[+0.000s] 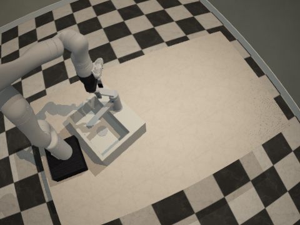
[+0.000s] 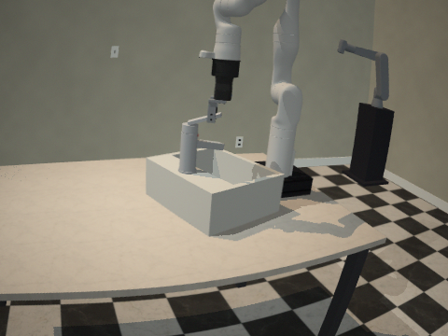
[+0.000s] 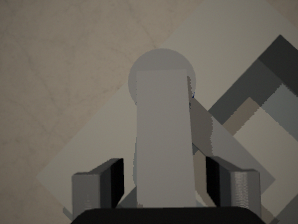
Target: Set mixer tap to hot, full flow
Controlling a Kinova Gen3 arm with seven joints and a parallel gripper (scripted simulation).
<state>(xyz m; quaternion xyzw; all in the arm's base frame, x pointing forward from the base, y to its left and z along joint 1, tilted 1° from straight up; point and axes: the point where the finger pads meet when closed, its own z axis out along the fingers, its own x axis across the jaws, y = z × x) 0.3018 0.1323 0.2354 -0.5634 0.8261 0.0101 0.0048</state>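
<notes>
Now: hand 2 cm short of the lever, 1 cm to the left of it and 1 cm above it. Also, from my hand: white sink basin (26 cm below, 7 cm to the right, 5 cm behind).
</notes>
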